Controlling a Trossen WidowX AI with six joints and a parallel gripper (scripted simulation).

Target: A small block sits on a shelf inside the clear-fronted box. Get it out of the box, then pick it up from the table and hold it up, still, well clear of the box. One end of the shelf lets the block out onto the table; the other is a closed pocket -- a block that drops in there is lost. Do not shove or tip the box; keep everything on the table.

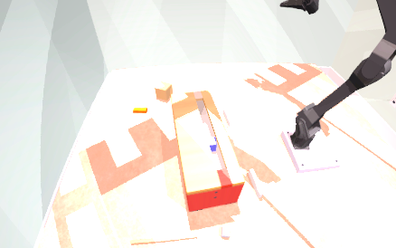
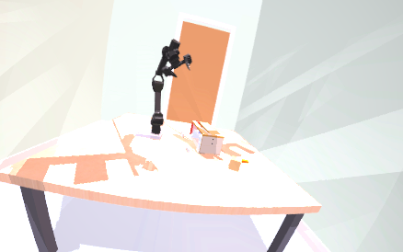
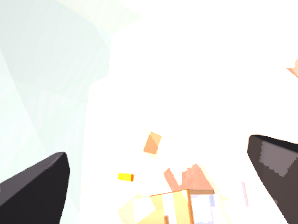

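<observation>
My gripper tip is now 160 mm short of the long box, 220 mm to the right of it and 400 mm above it. Round my gripper tip: orange piece: 470 mm ahead, 20 mm to the left, 450 mm below; blue block: 170 mm ahead, 250 mm to the left, 370 mm below; tan cube: 380 mm ahead, 90 mm to the right, 430 mm below.
</observation>
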